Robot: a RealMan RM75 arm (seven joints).
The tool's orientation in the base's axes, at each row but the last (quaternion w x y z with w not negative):
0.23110, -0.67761, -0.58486, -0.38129
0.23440, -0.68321, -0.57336, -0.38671
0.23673, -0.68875, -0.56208, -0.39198
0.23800, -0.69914, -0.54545, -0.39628
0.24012, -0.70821, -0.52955, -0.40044
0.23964, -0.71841, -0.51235, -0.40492
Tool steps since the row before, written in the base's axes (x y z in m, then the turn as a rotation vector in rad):
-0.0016, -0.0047, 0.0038, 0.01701, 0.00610, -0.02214
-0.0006, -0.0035, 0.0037, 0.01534, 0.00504, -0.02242
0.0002, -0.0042, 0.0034, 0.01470, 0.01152, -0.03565
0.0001, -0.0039, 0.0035, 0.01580, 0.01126, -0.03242
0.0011, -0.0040, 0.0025, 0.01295, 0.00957, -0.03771
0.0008, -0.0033, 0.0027, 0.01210, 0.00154, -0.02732
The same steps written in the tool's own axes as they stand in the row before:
0.0001, -0.0001, -0.0063, -0.01324, 0.01226, 0.02216
0.0008, 0.0007, -0.0050, -0.01417, 0.01087, 0.02108
0.0003, 0.0017, -0.0051, -0.02106, 0.00708, 0.03356
0.0006, 0.0016, -0.0050, -0.01848, 0.00852, 0.03183
0.0000, 0.0025, -0.0041, -0.02411, 0.00594, 0.03263
0.0006, 0.0021, -0.0037, -0.01999, 0.00877, 0.02046

